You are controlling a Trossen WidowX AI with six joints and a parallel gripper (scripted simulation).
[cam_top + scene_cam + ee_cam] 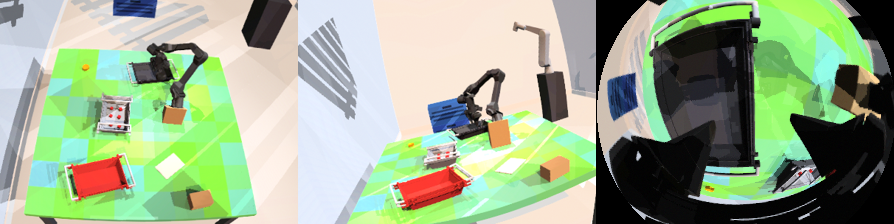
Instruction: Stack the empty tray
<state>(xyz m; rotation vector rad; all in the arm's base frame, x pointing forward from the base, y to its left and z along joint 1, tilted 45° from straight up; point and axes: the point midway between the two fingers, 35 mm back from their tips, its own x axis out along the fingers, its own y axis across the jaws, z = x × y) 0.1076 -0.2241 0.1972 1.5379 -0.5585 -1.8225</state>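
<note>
The dark tray is 2 cm ahead of my gripper tip, 8 cm to the right of it and 4 cm below it. From my gripper tip the other things lie so: white sheet: 6 cm behind, 63 cm to the left, 8 cm below; then tan box: 21 cm behind, 85 cm to the left, 6 cm below; then small orange disc: 50 cm ahead, 13 cm to the right, 8 cm below.
</note>
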